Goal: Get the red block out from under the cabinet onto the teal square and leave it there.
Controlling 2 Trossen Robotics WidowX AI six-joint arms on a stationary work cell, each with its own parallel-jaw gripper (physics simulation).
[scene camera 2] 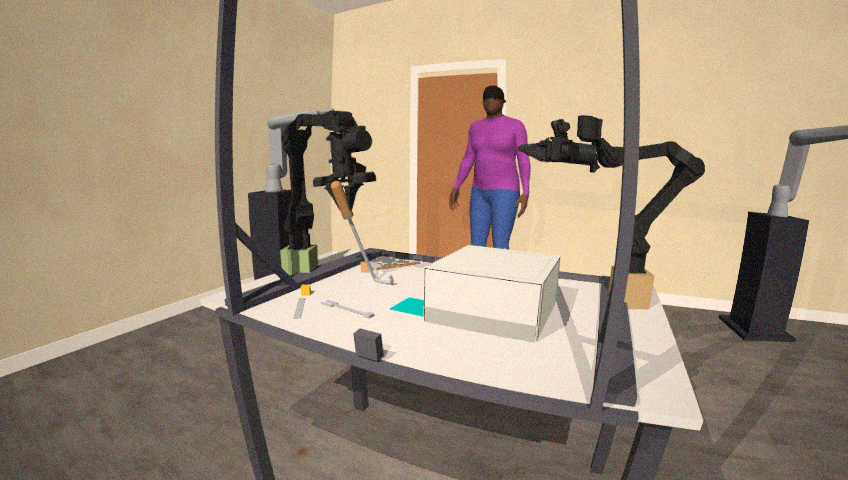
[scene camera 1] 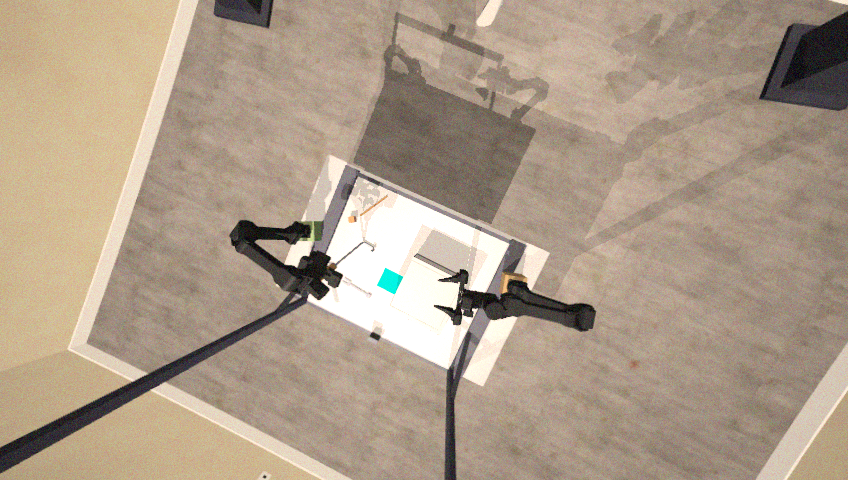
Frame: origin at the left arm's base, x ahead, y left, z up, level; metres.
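Seen in the pictures: left gripper, fingertip midpoint: [scene camera 2: 345,210] [scene camera 1: 331,268]; right gripper, fingertip midpoint: [scene camera 2: 518,147] [scene camera 1: 435,293]; left arm's base, link origin: [scene camera 2: 299,247] [scene camera 1: 304,231]; right arm's base, link origin: [scene camera 2: 632,270] [scene camera 1: 514,287].
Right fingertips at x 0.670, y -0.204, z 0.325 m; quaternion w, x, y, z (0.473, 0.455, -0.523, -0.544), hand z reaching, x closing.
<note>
Pixels of each thing's top centre, then the offset from my right fingertips to it. "pt": a spot on its surface instead.
- white cabinet, top centre: [scene camera 2: 499,260] [scene camera 1: 426,296] dx -0.057, dy -0.093, dz -0.282 m
- teal square, surface spot: [scene camera 2: 407,306] [scene camera 1: 385,281] pt dx -0.285, dy -0.060, dz -0.417 m
- grey wrench, top centre: [scene camera 2: 346,306] [scene camera 1: 356,288] dx -0.440, dy -0.099, dz -0.409 m
- yellow cube, top centre: [scene camera 2: 305,286] dx -0.584, dy +0.003, dz -0.392 m
- grey strip, top centre: [scene camera 2: 299,307] dx -0.568, dy -0.104, dz -0.416 m
- orange block, top centre: [scene camera 1: 351,219] dx -0.454, dy +0.263, dz -0.387 m
- orange stick, top centre: [scene camera 2: 398,264] [scene camera 1: 373,206] dx -0.344, dy +0.332, dz -0.410 m
The white cabinet [scene camera 1: 423,297] [scene camera 2: 483,297] stands on the table beside the teal square [scene camera 1: 389,280] [scene camera 2: 407,306], which lies flat and bare where it shows. The red block does not show in either view. My left gripper [scene camera 2: 345,201] is shut on the wooden handle of a metal hook tool [scene camera 1: 349,253] [scene camera 2: 359,242], above the table at the left. The tool slants down, its hooked end low over or on the table, apart from the square; which, I cannot tell. My right gripper [scene camera 1: 437,293] [scene camera 2: 522,148] is open and empty, high above the cabinet's right side.
A grey wrench [scene camera 1: 357,287] [scene camera 2: 348,309] lies left of the teal square. A yellow cube [scene camera 2: 305,289] and a grey strip [scene camera 2: 299,308] lie farther left. An orange block [scene camera 1: 352,219] and an orange stick [scene camera 1: 373,205] lie toward the back. Dark frame posts [scene camera 2: 227,154] [scene camera 2: 630,154] rise at the table's sides.
</note>
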